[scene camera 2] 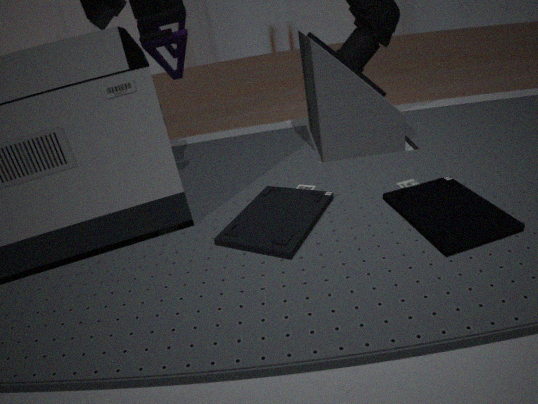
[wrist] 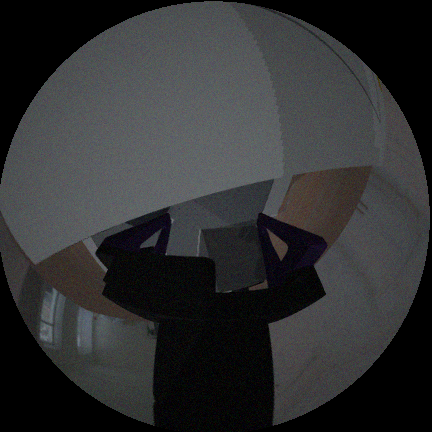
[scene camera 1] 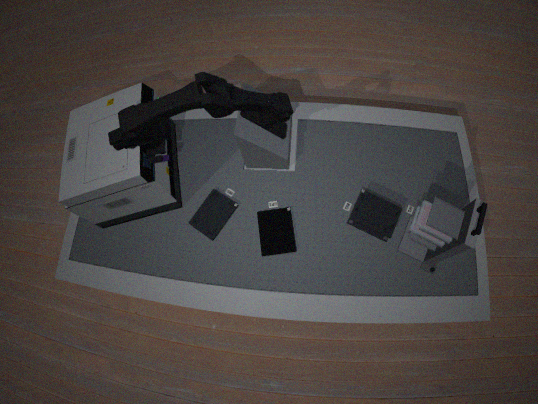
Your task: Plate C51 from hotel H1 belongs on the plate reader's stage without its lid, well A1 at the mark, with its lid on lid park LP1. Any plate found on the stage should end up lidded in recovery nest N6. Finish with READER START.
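Places are measured from the arm's base along level axes (x down, y left, z ahead), in millimetres.
Pixels of known places: gripper, between the fingertips: (scene camera 2: 178, 67) (wrist: 213, 217) (scene camera 1: 168, 147); arm's base, origin of its link: (scene camera 2: 345, 66) (wrist: 239, 273) (scene camera 1: 264, 120).
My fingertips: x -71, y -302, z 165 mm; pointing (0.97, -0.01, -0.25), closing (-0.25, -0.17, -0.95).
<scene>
For each thing: its top centre in the pictures, then the offset to it from my fingertips. "*": a spot on its surface instead. Level surfaces: height alone.
- plate reader, centre of its top: (scene camera 2: 28, 50) (scene camera 1: 100, 137) dz +8, dx -82, dy -249 mm
- grey hotel, a spot on its surface: (scene camera 1: 446, 215) * dz +181, dx -31, dy +894 mm
- black handle-like part, a spot on its surface: (scene camera 1: 480, 219) * dz +219, dx -125, dy +950 mm
- perforated bench, height of its surface: dx +225 mm
The plate reader (scene camera 1: 107, 150) (scene camera 2: 85, 130) (wrist: 150, 110) is a large pale housing at the left of the bench; its pale surface fills the upper wrist view. Its stage and any plate on it are hidden. My gripper (scene camera 1: 161, 158) (scene camera 2: 172, 57) (wrist: 213, 217) is open and empty, beside the reader's front, its purple fingers wide apart. At the far right a grey hotel (scene camera 1: 446, 215) holds several pale and pinkish plates (scene camera 1: 434, 235). Plate C51 cannot be picked out. Three dark low nests or parks (scene camera 1: 214, 215) (scene camera 1: 276, 231) (scene camera 1: 375, 214) lie on the bench; their labels are too small to read.
A grey wedge-shaped stand (scene camera 1: 265, 150) (scene camera 2: 355, 115) (wrist: 232, 255) rises at the back, right of the reader. The dark arm (scene camera 1: 210, 100) spans from it to the reader. A black handle-like part (scene camera 1: 480, 219) stands at the hotel's right. The perforated bench (scene camera 1: 320, 265) (scene camera 2: 300, 300) has a pale border.
</scene>
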